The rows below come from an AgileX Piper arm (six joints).
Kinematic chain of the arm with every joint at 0, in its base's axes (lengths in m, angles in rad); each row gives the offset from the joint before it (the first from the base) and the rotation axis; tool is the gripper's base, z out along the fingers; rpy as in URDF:
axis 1: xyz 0 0 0.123 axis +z
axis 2: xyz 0 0 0 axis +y
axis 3: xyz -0.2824 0 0.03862 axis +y
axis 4: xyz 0.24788 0 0.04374 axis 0.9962 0 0.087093
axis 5: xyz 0 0 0 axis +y
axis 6: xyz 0.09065 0 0.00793 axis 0.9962 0 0.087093
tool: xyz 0 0 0 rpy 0 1.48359 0
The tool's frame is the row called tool.
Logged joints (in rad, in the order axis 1, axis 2, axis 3, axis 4, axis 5, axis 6), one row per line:
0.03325, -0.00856, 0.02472, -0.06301, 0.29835, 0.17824
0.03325, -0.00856, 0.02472, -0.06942, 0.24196, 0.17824
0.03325, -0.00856, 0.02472, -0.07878, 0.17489, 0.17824
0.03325, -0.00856, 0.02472, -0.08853, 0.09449, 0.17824
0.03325, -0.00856, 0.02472, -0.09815, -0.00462, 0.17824
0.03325, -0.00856, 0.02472, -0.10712, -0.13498, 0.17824
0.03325, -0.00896, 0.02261, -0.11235, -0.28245, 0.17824
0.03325, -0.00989, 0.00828, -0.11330, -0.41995, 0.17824
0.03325, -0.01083, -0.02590, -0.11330, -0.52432, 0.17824
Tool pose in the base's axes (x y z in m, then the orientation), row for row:
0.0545, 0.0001, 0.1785, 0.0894, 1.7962, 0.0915
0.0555, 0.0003, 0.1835, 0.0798, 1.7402, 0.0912
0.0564, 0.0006, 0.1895, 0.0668, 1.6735, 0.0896
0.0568, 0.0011, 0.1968, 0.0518, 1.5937, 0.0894
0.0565, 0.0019, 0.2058, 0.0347, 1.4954, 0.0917
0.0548, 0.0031, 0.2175, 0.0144, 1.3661, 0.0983
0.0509, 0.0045, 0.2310, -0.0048, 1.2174, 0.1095
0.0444, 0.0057, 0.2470, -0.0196, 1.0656, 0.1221
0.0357, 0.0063, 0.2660, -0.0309, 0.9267, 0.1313
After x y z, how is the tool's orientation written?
As a rotation vector, in radians.
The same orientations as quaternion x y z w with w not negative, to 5 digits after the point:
0.03890, 0.78158, 0.03981, 0.62132
0.03503, 0.76390, 0.04003, 0.64314
0.02962, 0.74206, 0.03973, 0.66849
0.02323, 0.71483, 0.04010, 0.69777
0.01577, 0.67967, 0.04168, 0.73216
0.00665, 0.63089, 0.04540, 0.77451
-0.00225, 0.57151, 0.05140, 0.81898
-0.00934, 0.50762, 0.05816, 0.85957
-0.01489, 0.44660, 0.06328, 0.89237

